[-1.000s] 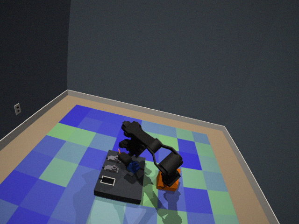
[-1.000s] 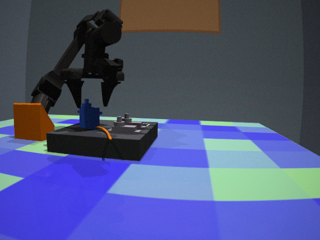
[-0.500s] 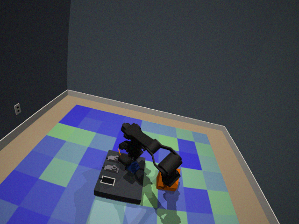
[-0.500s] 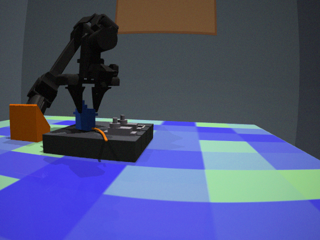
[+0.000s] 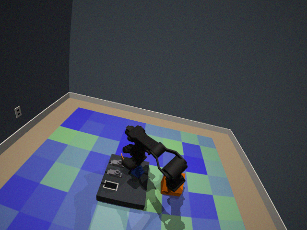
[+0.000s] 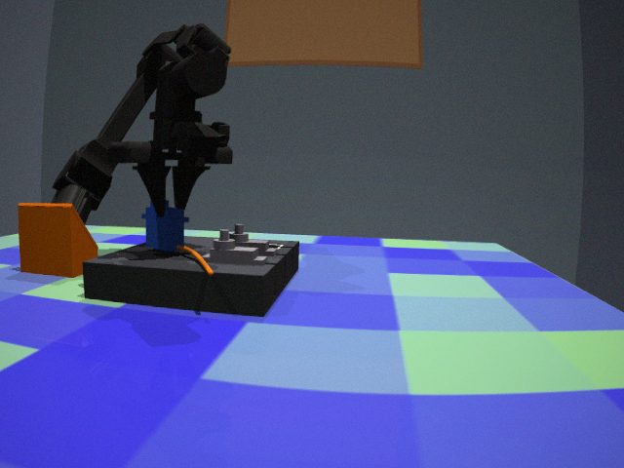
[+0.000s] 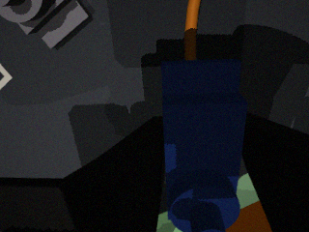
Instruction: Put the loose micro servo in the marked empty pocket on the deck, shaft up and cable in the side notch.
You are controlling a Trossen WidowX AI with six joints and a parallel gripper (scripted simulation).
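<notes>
My gripper tip is now 40 mm to the right of the dark deck and 80 mm above it.
</notes>
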